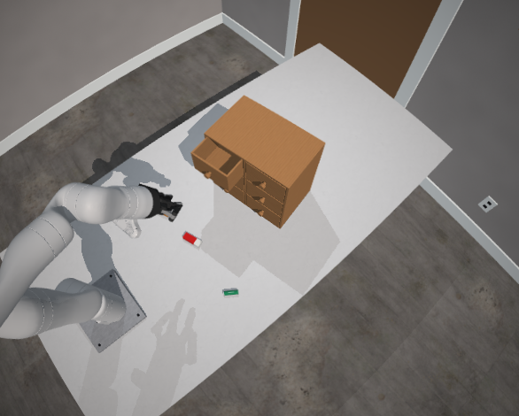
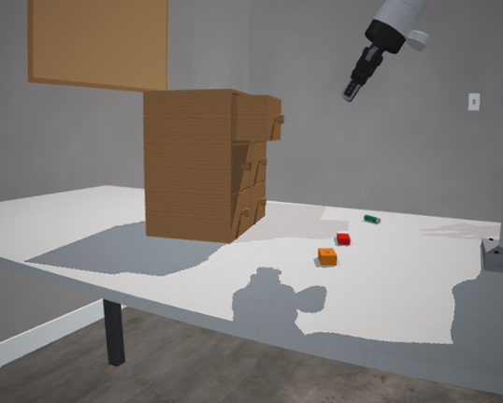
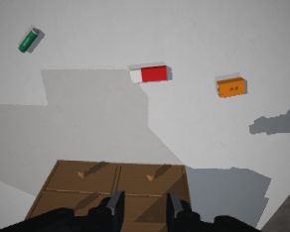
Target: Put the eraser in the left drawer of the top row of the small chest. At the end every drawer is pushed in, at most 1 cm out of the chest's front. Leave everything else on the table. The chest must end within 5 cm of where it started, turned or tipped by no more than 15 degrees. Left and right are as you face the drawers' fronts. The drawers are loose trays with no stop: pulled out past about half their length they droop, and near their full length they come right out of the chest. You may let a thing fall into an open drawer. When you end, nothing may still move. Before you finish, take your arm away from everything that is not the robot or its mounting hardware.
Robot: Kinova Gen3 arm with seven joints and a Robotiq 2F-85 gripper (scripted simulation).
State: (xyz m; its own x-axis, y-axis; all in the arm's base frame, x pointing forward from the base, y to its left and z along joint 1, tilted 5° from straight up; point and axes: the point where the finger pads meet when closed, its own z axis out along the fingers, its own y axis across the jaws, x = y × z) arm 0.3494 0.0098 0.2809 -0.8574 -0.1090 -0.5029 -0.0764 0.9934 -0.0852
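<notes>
Now: hand 1 cm short of the eraser, 1 cm to the left of it and 30 cm above it. Round my hand: green cylinder 4 cm behind, 23 cm to the right, 30 cm below; then orange block 1 cm ahead, 14 cm to the left, 30 cm below.
</notes>
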